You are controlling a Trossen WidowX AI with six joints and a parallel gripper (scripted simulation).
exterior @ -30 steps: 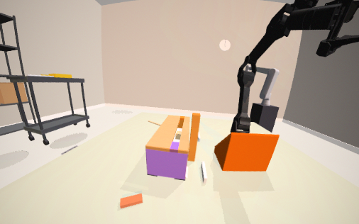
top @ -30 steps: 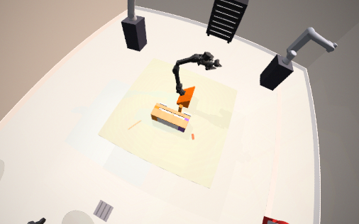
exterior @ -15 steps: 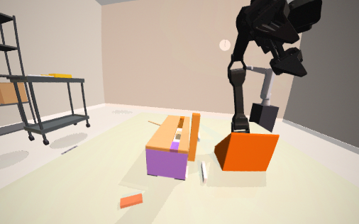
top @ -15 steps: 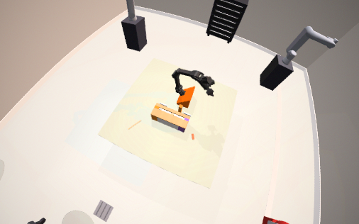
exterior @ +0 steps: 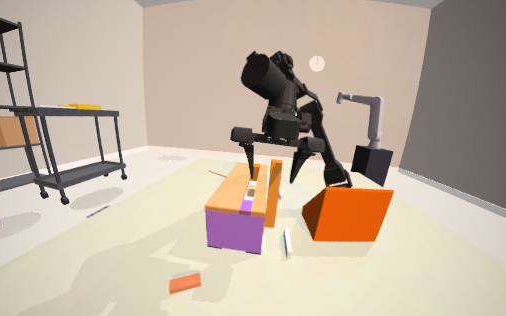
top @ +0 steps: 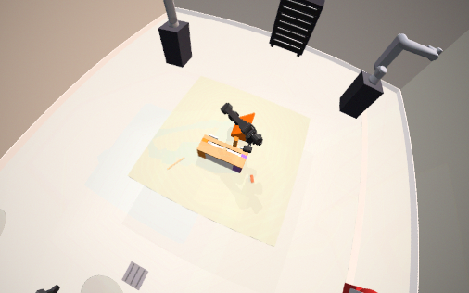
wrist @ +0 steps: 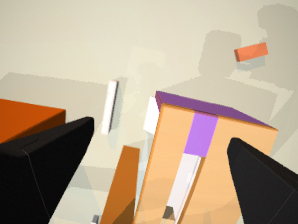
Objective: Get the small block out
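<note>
Now: gripper tip 30 mm short of the box, 190 mm to the left of it and 140 mm above it. The rest, counted from my gripper tip: tan block 50 mm ahead, 180 mm to the right, 120 mm below; flat orange piece 160 mm ahead, 110 mm to the left, 200 mm below; thin stick 280 mm ahead, 520 mm to the right, 200 mm below.
</note>
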